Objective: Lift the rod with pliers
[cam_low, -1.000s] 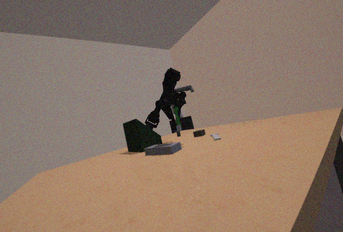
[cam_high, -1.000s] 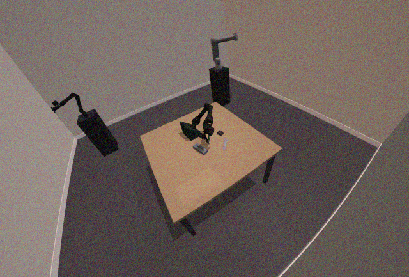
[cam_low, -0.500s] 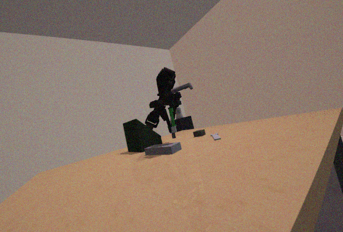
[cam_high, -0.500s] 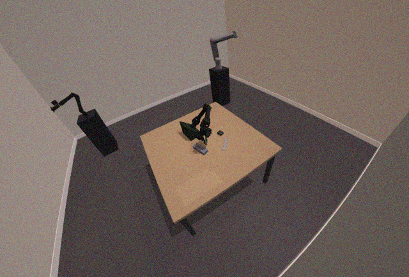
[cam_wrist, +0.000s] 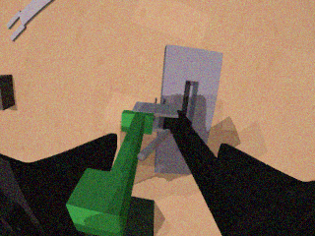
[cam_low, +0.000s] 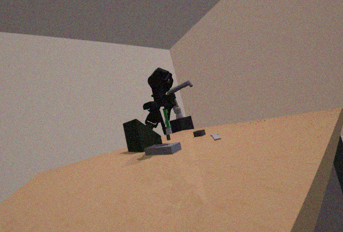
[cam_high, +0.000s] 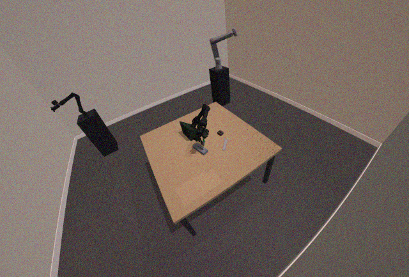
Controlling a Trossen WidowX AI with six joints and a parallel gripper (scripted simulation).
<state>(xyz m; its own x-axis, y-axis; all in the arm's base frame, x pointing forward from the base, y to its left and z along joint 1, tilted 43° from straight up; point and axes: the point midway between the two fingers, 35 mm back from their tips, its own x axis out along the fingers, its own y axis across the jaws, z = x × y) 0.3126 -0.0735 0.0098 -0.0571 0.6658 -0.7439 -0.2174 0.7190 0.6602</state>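
Now: gripper tip 10 mm past the grey channel block, 40 mm to the left of it and 120 mm above it. From my gripper tip the other things lie so: grey piece 80 mm ahead, 250 mm to the left, 140 mm below; then dark handle 20 mm to the right; then dark rod 10 mm behind, 40 mm to the right, 130 mm below.
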